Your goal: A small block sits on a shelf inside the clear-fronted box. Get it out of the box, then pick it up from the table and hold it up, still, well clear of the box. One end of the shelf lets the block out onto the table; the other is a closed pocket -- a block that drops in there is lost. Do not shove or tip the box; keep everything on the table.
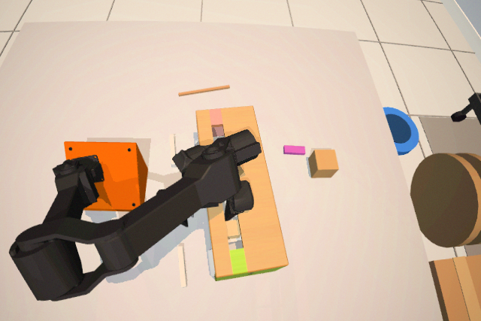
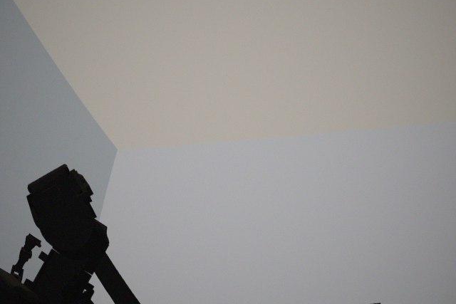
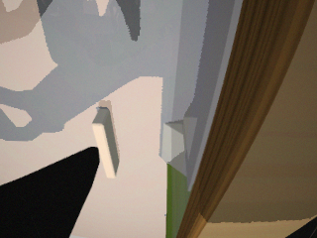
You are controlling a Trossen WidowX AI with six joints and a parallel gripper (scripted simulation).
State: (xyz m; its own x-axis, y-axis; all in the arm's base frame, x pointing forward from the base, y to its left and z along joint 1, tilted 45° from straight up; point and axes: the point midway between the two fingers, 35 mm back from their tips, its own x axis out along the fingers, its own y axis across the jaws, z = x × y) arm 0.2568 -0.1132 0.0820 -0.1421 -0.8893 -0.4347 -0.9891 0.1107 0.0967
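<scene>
Right now the olive-tan block is 5 cm ahead of my gripper tip and 2 cm to the right of it. The rest, counted from my gripper tip: box 4 cm ahead, 7 cm to the left, 2 cm below; thin brown stick 4 cm ahead, 43 cm to the left, 8 cm below.
</scene>
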